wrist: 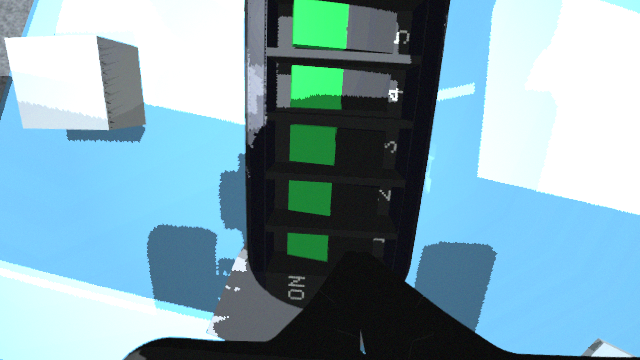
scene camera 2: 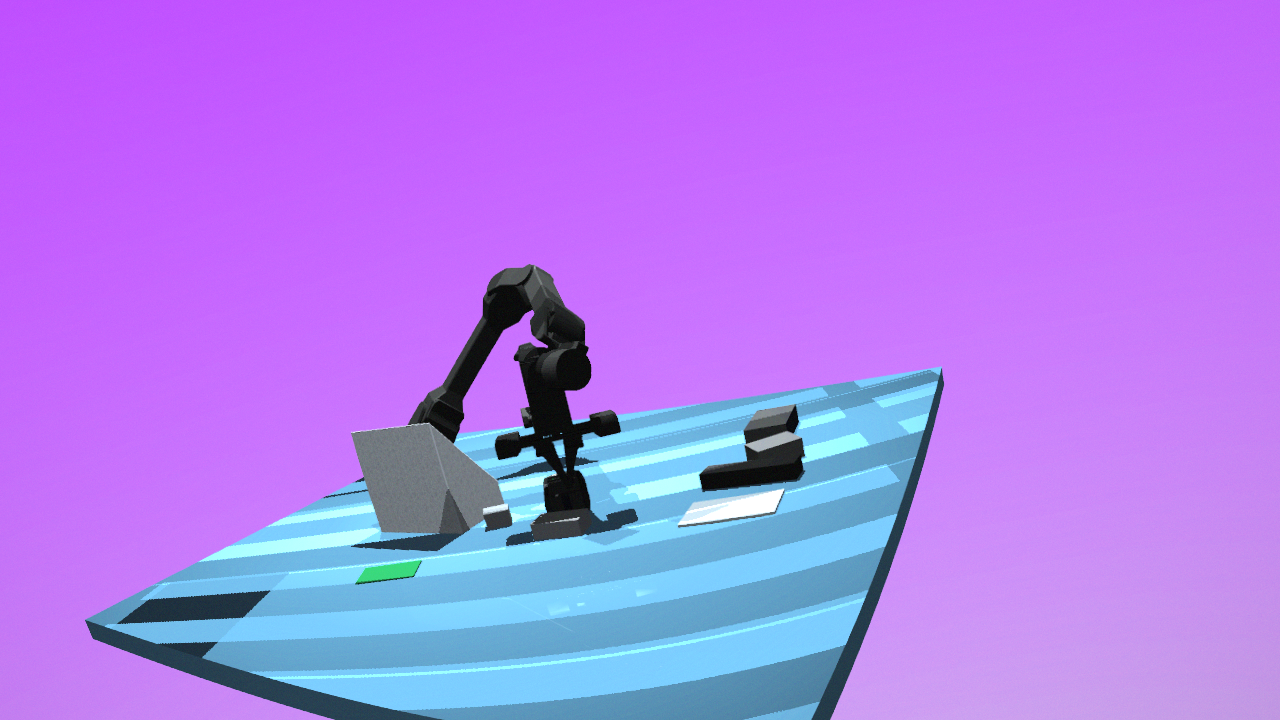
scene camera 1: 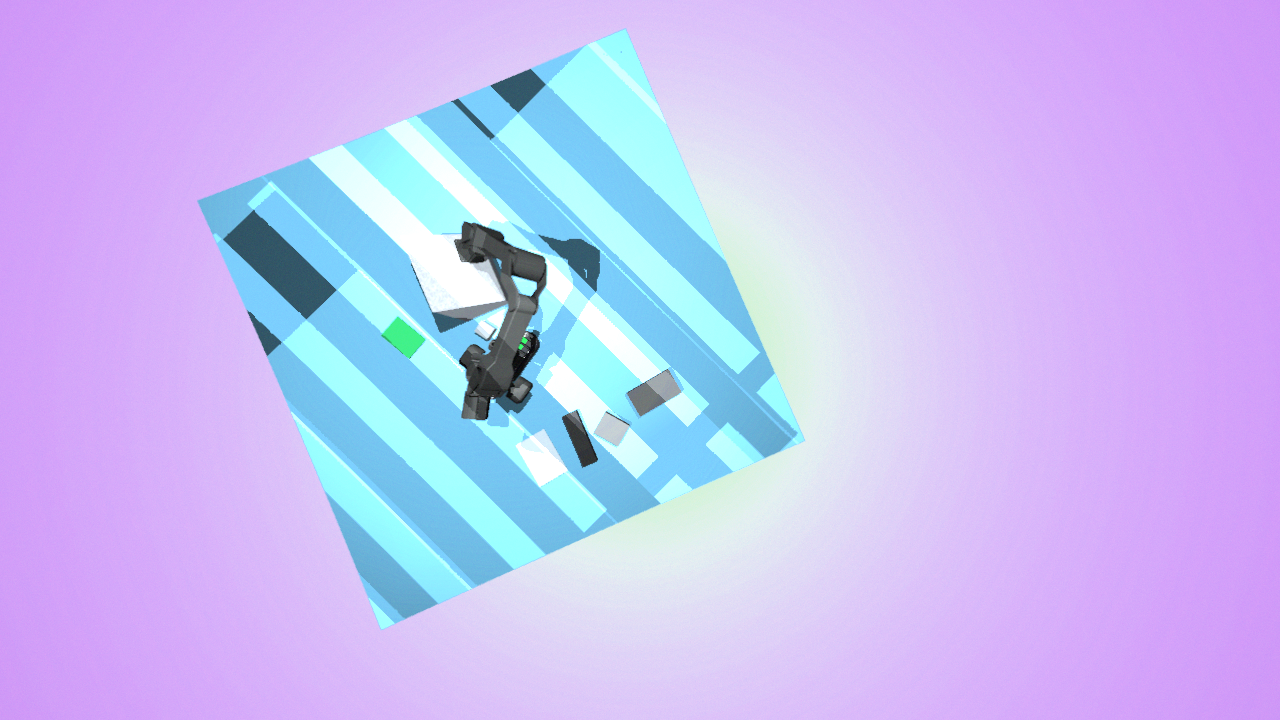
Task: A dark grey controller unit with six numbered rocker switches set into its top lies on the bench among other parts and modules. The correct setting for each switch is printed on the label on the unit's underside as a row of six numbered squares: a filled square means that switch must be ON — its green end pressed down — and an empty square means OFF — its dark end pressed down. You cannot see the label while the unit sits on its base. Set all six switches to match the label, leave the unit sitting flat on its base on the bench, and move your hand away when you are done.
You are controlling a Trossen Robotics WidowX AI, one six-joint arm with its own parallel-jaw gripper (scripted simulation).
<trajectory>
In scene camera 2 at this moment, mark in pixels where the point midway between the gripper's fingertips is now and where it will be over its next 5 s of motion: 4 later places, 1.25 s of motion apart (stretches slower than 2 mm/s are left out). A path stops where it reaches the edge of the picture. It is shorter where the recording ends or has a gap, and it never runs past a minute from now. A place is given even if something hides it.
My gripper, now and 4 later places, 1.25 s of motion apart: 570, 489; 557, 460; 535, 488; 535, 481; 560, 470
</trajectory>
